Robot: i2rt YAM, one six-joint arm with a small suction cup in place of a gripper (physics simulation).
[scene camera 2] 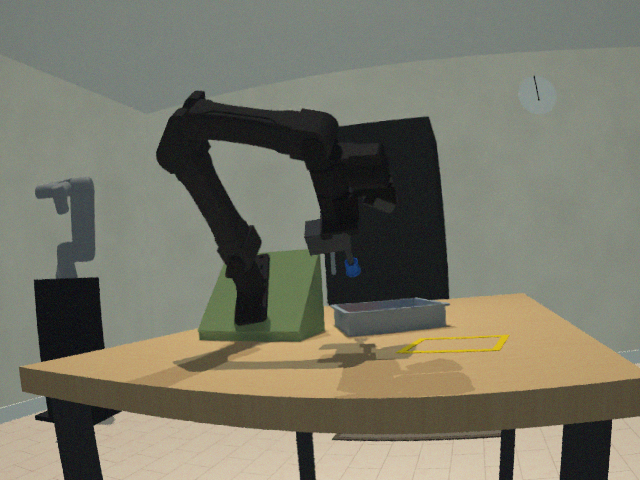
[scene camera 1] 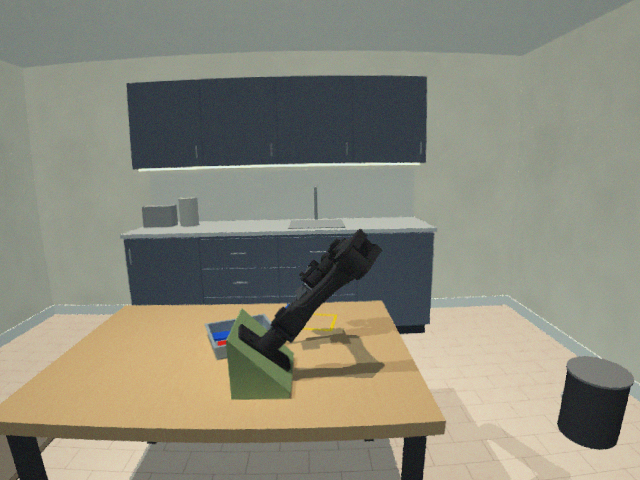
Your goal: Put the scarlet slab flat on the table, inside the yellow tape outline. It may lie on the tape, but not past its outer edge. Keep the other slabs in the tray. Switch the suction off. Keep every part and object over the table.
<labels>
grey tray: scene camera 2; scene camera 1
same spot on grey tray: (scene camera 1: 220, 351) = (scene camera 2: 334, 313)
</labels>
